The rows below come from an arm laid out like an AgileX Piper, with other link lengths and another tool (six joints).
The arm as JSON. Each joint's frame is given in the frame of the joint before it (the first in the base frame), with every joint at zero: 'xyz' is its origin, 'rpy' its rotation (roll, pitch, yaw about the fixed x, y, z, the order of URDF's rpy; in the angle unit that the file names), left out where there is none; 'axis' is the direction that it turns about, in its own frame. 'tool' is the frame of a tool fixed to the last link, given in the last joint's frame.
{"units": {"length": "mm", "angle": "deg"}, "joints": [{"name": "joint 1", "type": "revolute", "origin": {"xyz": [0.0, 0.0, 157.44]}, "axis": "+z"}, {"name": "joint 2", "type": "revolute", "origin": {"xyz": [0.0, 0.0, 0.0], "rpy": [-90.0, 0.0, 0.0]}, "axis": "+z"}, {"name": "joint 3", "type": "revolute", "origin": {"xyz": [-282.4, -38.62, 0.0]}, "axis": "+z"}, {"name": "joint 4", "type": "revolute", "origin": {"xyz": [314.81, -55.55, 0.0], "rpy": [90.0, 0.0, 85.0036]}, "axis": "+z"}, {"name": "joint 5", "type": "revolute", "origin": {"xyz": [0.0, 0.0, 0.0], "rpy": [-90.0, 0.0, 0.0]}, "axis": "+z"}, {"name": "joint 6", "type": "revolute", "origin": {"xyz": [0.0, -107.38, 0.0], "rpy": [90.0, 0.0, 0.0]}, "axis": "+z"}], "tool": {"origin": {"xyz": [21.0, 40.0, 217.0], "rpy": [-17.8, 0.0, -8.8]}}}
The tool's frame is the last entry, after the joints.
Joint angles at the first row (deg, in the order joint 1, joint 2, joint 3, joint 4, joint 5, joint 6):
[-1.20 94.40 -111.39 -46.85 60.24 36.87]
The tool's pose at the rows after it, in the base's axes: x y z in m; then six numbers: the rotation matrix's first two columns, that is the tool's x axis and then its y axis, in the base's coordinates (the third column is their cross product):
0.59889 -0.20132 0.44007 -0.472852 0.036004 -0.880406 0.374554 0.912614 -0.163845
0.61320 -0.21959 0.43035 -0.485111 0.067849 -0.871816 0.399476 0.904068 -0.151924
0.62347 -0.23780 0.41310 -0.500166 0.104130 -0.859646 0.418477 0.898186 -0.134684
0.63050 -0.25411 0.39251 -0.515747 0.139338 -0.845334 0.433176 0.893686 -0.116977
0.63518 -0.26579 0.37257 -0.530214 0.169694 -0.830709 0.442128 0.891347 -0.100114
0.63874 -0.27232 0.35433 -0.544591 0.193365 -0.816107 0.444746 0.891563 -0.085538
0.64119 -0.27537 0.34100 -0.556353 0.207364 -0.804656 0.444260 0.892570 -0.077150
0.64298 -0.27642 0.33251 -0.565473 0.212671 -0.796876 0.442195 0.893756 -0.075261
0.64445 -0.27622 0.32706 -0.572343 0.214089 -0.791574 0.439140 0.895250 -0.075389
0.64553 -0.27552 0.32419 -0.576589 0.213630 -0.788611 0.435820 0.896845 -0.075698
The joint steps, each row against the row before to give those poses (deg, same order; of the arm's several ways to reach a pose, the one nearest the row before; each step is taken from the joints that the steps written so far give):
[-1.48 7.25 -10.37 1.36 2.82 -2.30]
[-1.96 6.30 -8.30 1.97 2.31 -2.09]
[-2.20 5.12 -6.06 2.37 1.62 -1.67]
[-2.06 3.94 -3.94 2.21 1.02 -1.09]
[-1.61 2.75 -2.19 1.92 0.57 -0.66]
[-1.10 1.81 -0.90 1.63 0.23 -0.41]
[-0.61 1.10 -0.27 1.03 0.06 -0.27]
[-0.25 0.70 -0.12 0.48 0.01 -0.23]
[-0.06 0.46 -0.10 0.27 0.02 -0.21]
[0.00 0.26 -0.07 0.19 0.00 -0.19]

